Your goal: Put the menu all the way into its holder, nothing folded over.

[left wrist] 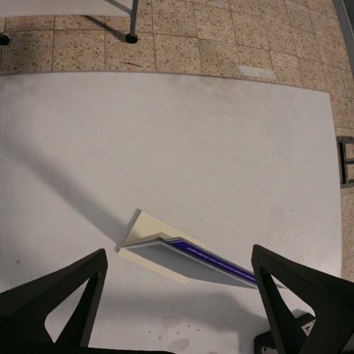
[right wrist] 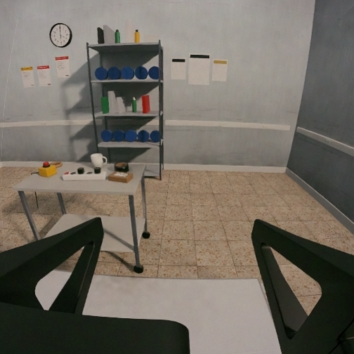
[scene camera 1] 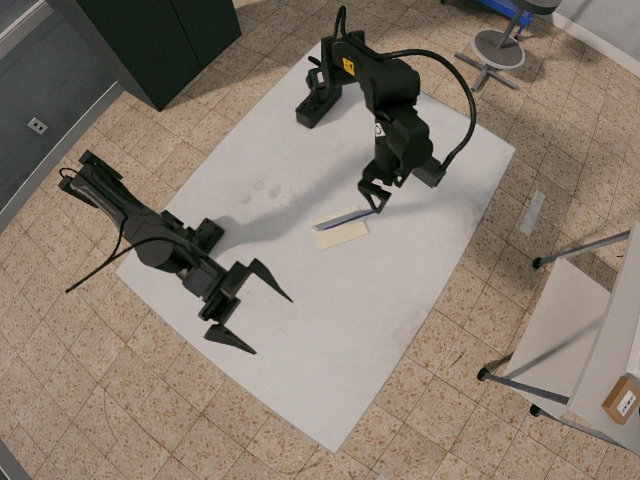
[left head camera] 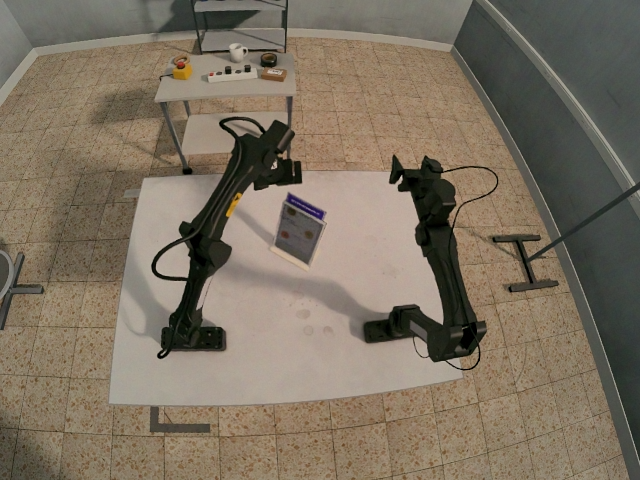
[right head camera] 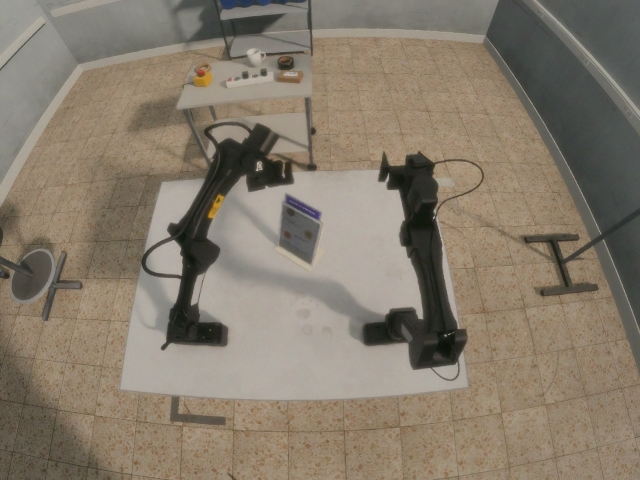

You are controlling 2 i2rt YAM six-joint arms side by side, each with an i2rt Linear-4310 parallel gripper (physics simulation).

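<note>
The menu point(left head camera: 306, 205) point(right head camera: 302, 207) point(left wrist: 215, 261) shows a purple header strip above the top edge of its holder. Its printed sheet shows behind the holder's upright panel. The holder stands upright on a cream base point(left head camera: 289, 258) point(scene camera 1: 338, 239) point(left wrist: 147, 225) near the middle of the table. In scene camera 1 the menu and panel are seen nearly edge-on. My left gripper point(left wrist: 178, 255) is open, pointing down above the holder, with the menu's top between and beyond its fingertips in the left wrist view. My right gripper point(scene camera 1: 273, 327) point(right wrist: 177, 227) is open and empty, well away from the holder.
A side table point(left head camera: 193, 91) point(right head camera: 209, 98) behind the white work table point(left head camera: 248, 372) holds a mug point(left head camera: 237, 52), a power strip point(left head camera: 232, 75), a yellow button box point(left head camera: 181, 72) and tape rolls. Stand feet point(left head camera: 527, 260) are on the floor at the right.
</note>
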